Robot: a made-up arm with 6 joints.
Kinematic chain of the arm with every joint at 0, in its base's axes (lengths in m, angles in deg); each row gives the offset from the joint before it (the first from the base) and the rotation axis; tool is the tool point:
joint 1: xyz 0 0 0.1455 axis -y
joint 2: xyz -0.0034 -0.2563 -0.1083 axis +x
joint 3: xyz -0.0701 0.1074 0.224 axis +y
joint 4: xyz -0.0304 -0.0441 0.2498 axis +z
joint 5: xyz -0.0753 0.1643 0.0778 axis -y
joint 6: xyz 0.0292 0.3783 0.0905 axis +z
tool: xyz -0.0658 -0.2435 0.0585
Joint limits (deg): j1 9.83..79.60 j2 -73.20..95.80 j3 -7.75..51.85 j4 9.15..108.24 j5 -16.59..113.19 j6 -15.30..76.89
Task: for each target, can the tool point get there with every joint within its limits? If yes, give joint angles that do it. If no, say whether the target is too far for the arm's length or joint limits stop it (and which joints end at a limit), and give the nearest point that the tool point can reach.
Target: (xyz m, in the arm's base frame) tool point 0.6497 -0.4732 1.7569
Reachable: no: too far | nearest point 0.1644 -0.3763 0.9540 | short by 0.943 m
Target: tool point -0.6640 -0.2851 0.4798
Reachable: yes | joints 29.40 -13.11 1.06 92.12 97.37 47.02
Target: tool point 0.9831 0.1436 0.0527
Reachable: no: joint limits stop it (at a limit: joint 2, joint 3, joint 4, joint 5, joint 6) | nearest point 0.5748 0.2613 0.0912 | short by 0.427 m
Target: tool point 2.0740 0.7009 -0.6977
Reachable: no: too far | nearest point 0.5312 0.3776 -0.0705 | short by 1.697 m
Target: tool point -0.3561 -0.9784 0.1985
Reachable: yes | joints 43.30 54.22 26.62 77.67 97.40 44.74
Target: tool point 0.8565 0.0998 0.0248
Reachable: no: joint limits stop it (at a limit: joint 2, joint 3, joint 4, joint 5, joint 6) | nearest point 0.5717 0.2613 0.0649 | short by 0.330 m
